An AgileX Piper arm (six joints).
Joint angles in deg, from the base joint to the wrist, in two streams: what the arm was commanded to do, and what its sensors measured. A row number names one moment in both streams.
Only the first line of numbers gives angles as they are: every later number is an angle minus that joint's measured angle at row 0.
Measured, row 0:
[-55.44 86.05 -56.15 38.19 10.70 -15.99]
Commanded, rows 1 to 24:
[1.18 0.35 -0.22 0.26 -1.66 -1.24]
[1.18 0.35 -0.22 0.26 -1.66 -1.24]
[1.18 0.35 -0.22 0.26 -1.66 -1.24]
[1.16 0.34 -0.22 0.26 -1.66 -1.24]
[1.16 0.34 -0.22 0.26 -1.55 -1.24]
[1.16 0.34 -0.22 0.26 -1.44 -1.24]
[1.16 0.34 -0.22 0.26 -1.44 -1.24]
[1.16 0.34 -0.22 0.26 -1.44 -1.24]
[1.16 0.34 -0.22 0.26 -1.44 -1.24]
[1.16 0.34 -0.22 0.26 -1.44 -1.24]
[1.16 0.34 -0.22 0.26 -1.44 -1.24]
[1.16 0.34 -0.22 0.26 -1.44 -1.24]
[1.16 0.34 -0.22 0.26 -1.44 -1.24]
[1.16 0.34 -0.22 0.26 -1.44 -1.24]
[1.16 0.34 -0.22 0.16 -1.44 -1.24]
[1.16 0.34 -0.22 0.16 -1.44 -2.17]
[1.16 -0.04 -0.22 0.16 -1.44 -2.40]
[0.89 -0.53 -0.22 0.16 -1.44 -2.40]
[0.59 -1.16 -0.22 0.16 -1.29 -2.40]
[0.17 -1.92 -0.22 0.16 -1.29 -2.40]
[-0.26 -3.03 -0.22 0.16 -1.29 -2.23]
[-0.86 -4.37 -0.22 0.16 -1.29 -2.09]
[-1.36 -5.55 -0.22 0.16 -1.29 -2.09]
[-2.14 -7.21 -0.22 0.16 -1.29 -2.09]
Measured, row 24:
[0.10 -2.33 0.00 0.34 -0.84 -1.70]
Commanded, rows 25 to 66:
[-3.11 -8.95 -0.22 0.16 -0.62 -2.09]
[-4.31 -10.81 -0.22 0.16 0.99 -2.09]
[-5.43 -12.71 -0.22 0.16 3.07 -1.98]
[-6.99 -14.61 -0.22 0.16 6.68 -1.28]
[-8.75 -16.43 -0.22 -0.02 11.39 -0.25]
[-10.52 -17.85 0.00 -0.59 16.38 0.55]
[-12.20 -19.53 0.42 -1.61 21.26 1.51]
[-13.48 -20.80 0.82 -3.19 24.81 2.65]
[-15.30 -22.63 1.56 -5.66 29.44 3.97]
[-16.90 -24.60 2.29 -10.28 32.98 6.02]
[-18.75 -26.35 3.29 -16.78 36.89 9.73]
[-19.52 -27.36 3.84 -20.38 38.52 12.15]
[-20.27 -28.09 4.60 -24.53 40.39 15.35]
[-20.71 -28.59 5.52 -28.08 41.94 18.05]
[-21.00 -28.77 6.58 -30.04 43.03 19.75]
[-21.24 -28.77 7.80 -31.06 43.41 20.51]
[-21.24 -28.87 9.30 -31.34 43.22 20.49]
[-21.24 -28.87 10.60 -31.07 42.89 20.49]
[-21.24 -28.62 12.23 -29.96 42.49 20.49]
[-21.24 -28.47 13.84 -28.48 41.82 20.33]
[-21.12 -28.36 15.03 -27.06 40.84 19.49]
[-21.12 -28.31 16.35 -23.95 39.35 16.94]
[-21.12 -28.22 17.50 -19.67 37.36 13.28]
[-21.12 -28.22 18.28 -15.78 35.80 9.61]
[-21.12 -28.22 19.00 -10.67 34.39 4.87]
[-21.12 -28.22 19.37 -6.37 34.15 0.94]
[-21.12 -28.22 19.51 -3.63 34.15 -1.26]
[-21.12 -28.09 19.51 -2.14 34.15 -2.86]
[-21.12 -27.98 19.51 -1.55 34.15 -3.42]
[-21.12 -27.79 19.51 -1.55 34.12 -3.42]
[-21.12 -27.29 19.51 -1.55 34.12 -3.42]
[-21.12 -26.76 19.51 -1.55 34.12 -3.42]
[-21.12 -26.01 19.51 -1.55 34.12 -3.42]
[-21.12 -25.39 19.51 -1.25 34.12 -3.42]
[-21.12 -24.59 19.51 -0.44 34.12 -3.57]
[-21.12 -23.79 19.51 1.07 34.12 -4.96]
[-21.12 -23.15 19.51 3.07 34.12 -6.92]
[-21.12 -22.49 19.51 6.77 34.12 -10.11]
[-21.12 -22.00 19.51 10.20 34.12 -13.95]
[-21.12 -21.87 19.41 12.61 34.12 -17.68]
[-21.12 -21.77 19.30 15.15 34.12 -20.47]
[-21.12 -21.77 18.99 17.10 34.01 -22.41]
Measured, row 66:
[-21.07 -22.36 19.25 7.16 34.21 -11.63]
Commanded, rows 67 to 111:
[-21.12 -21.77 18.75 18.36 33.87 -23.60]
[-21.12 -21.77 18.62 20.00 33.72 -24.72]
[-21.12 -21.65 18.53 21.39 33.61 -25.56]
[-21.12 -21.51 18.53 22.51 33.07 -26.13]
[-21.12 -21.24 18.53 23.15 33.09 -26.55]
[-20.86 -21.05 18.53 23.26 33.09 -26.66]
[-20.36 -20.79 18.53 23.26 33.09 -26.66]
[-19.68 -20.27 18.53 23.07 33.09 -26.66]
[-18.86 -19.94 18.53 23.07 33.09 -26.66]
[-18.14 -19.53 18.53 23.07 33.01 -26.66]
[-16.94 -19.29 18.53 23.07 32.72 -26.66]
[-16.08 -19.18 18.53 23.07 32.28 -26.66]
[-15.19 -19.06 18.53 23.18 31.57 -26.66]
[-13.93 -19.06 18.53 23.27 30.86 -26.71]
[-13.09 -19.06 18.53 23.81 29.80 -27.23]
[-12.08 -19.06 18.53 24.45 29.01 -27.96]
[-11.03 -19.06 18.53 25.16 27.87 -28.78]
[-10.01 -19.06 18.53 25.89 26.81 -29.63]
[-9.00 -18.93 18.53 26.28 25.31 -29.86]
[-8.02 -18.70 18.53 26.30 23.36 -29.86]
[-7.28 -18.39 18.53 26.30 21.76 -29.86]
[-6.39 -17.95 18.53 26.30 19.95 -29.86]
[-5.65 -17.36 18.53 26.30 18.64 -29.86]
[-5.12 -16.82 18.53 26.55 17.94 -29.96]
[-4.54 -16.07 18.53 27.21 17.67 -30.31]
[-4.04 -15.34 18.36 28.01 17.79 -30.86]
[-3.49 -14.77 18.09 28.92 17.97 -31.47]
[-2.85 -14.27 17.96 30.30 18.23 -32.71]
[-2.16 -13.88 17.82 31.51 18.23 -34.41]
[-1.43 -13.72 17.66 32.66 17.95 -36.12]
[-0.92 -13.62 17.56 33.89 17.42 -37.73]
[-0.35 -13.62 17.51 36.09 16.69 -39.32]
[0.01 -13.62 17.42 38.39 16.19 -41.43]
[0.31 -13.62 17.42 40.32 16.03 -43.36]
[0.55 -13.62 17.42 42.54 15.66 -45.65]
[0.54 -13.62 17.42 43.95 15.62 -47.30]
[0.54 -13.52 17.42 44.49 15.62 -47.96]
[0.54 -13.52 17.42 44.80 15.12 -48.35]
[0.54 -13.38 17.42 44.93 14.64 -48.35]
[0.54 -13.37 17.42 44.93 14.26 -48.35]
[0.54 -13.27 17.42 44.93 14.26 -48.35]
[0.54 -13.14 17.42 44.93 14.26 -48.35]
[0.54 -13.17 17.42 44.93 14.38 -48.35]
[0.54 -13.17 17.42 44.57 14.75 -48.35]
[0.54 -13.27 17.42 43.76 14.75 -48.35]
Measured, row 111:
[0.40 -13.44 17.81 44.46 14.98 -47.42]
